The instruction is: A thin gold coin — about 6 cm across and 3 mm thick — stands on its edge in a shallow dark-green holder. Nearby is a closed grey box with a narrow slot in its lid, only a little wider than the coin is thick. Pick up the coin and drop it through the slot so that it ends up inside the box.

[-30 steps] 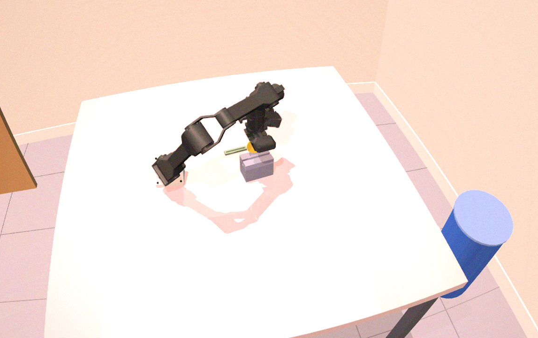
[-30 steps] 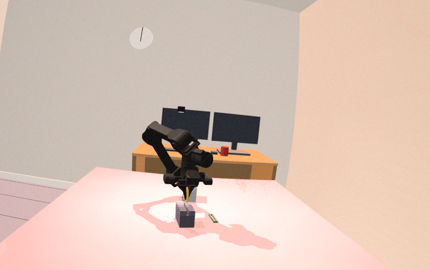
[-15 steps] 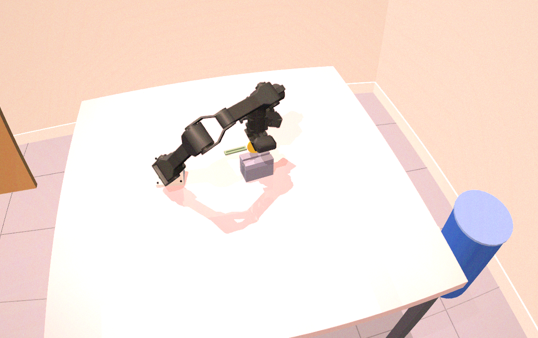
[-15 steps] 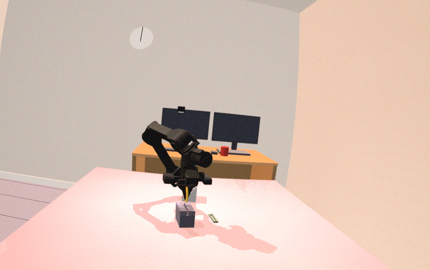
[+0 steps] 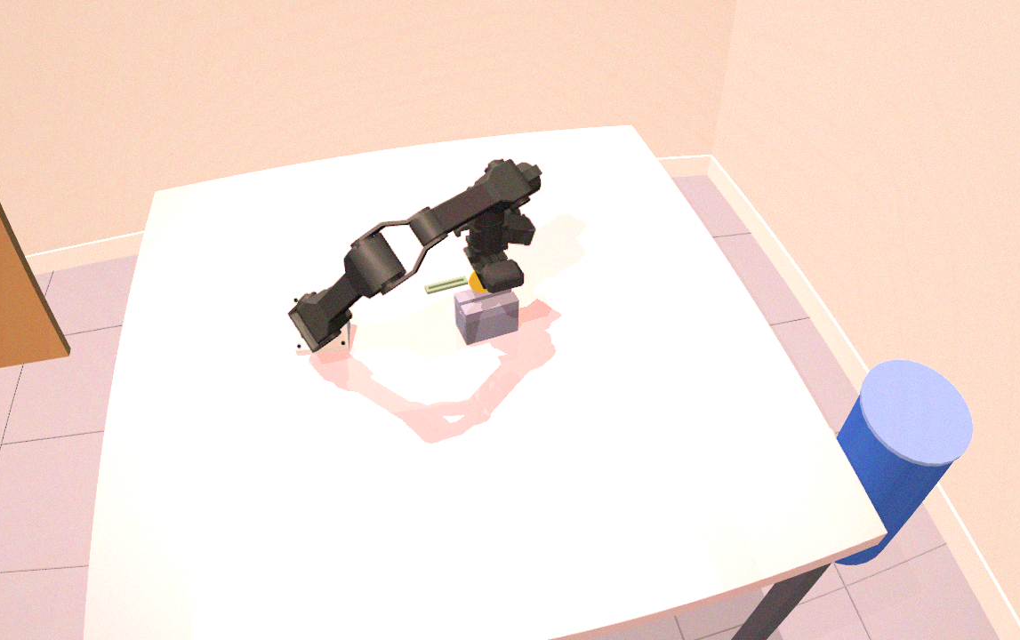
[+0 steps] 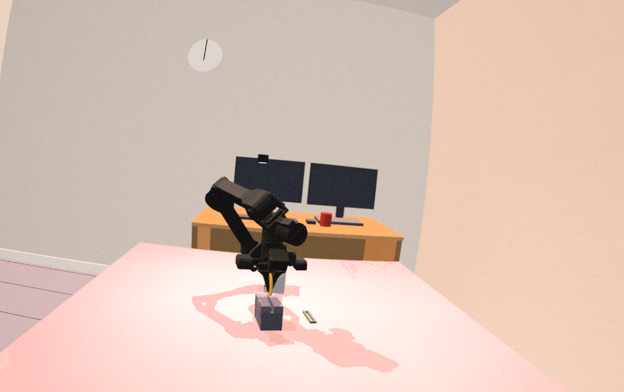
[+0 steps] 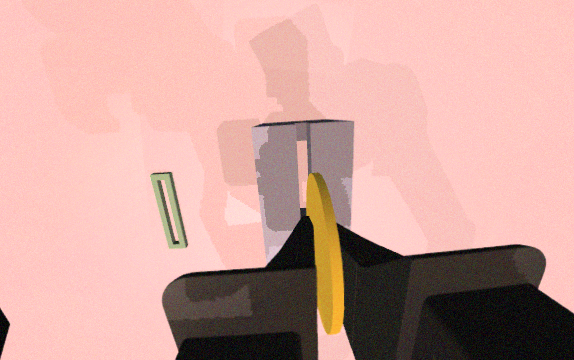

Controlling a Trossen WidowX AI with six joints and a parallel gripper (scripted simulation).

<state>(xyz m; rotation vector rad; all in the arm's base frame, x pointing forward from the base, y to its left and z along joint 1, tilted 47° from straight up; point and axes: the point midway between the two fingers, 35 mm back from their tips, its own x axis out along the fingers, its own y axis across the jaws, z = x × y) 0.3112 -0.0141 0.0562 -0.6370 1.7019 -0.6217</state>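
The gold coin lies 2 cm above my gripper tip.
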